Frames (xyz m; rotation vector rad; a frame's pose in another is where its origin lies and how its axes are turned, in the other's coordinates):
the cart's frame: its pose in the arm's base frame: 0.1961 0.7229 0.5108 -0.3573 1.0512 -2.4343
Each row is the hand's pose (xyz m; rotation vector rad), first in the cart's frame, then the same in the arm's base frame.
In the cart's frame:
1: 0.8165 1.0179 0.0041 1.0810 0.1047 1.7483
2: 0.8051 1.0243 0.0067 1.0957 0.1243 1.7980
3: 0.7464 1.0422 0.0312 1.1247 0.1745 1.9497
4: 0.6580 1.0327 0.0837 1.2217 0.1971 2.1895
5: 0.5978 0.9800 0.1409 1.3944 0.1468 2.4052
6: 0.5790 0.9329 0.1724 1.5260 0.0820 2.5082
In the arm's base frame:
1: -0.1890 -0.3064 -0.1928 0.7573 -0.2069 -0.9978
2: -0.1762 -0.3061 -0.1963 0.7887 -0.2204 -0.9514
3: -0.1102 -0.3021 -0.1962 0.8697 -0.2502 -0.8079
4: -0.0158 -0.2839 -0.1585 0.9512 -0.3524 -0.5672
5: 0.0428 -0.2569 -0.0843 0.9767 -0.5202 -0.3306
6: 0.0572 -0.2384 -0.0294 0.9655 -0.6397 -0.2022

